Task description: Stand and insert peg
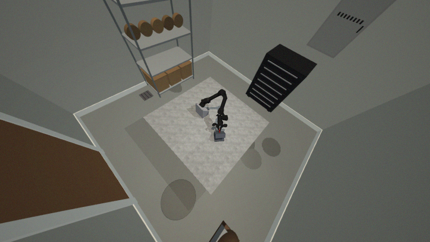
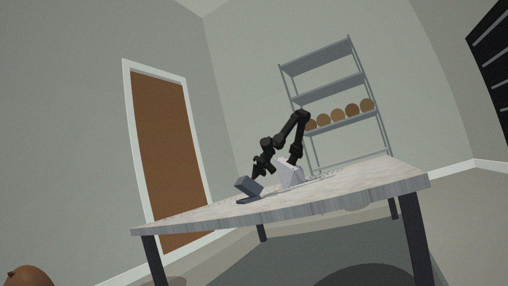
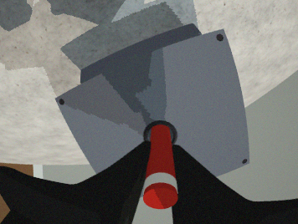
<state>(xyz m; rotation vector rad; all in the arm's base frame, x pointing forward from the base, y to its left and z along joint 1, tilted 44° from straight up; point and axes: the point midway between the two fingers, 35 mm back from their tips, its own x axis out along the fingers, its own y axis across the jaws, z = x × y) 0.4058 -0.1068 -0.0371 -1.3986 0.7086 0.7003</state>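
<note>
The red peg is 10 mm behind my gripper tip, 10 mm to the left of it and 10 mm above it. The rest, counted from my gripper tip: panel (20 mm ahead, 20 mm to the right, 30 mm below).
</note>
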